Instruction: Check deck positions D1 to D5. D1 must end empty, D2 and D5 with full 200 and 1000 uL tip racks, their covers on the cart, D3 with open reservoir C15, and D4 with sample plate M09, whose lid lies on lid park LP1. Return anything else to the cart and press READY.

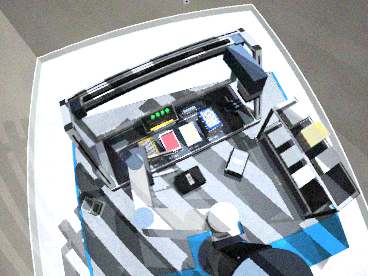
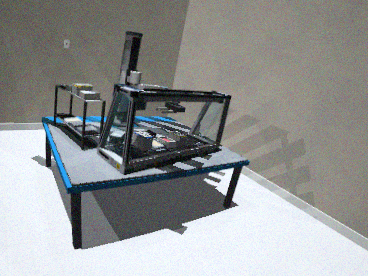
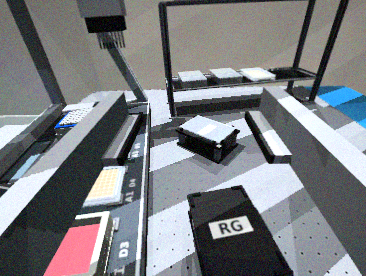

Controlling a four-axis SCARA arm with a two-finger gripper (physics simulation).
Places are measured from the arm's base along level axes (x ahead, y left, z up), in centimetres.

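Pixels of known places: gripper, fingertip midpoint: (image 1: 175,160) (image 2: 158,110) (image 3: 192,104).
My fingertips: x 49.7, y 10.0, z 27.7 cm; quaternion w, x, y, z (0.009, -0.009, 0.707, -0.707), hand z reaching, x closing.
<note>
Ahead of a thing's pixels: the offset from my fingertips to its middle. "*": to the spot under its first point.
My gripper (image 1: 167,181) (image 3: 192,104) is empty. Its fingers are at their narrow setting with a gap between them, by the deck's front edge. At D1 no labware shows, but the arm partly covers it. A yellow-edged tip rack @(dx +15.6, dy +12.5, dz -18.4 cm) (image 1: 148,147) stands at D2. The open reservoir @(dx +17.9, dy +0.3, dz -20.0 cm) (image 1: 170,141) (image 3: 76,250), pink-red inside, is at D3. The sample plate @(dx +20.2, dy -11.9, dz -20.9 cm) (image 1: 190,135) (image 3: 106,185) with cream wells is at D4. A blue-edged tip rack @(dx +22.5, dy -24.0, dz -16.7 cm) (image 1: 210,118) (image 3: 73,118) is at D5. A pale flat piece @(dx -3.0, dy -32.8, dz -21.0 cm) (image 1: 238,161) (image 3: 207,128) lies on a black-cornered stand; its label is unreadable.
The black RG stand (image 1: 190,180) (image 3: 215,210) is in front of the deck. The cart @(* dx +9.5, dy -50.7, dz -3.3 cm) (image 2: 103,117) (image 3: 166,55) bears a yellow-topped item @(dx -11.2, dy -62.4, dz +11.6 cm) (image 1: 314,134) and pale pieces. The display @(* dx +32.4, dy +1.4, dz -14.6 cm) (image 1: 161,116) shows green lights and a yellow bar. A small button box @(dx -7.6, dy +51.8, dz -19.9 cm) (image 1: 93,206) stands at the table's left.
</note>
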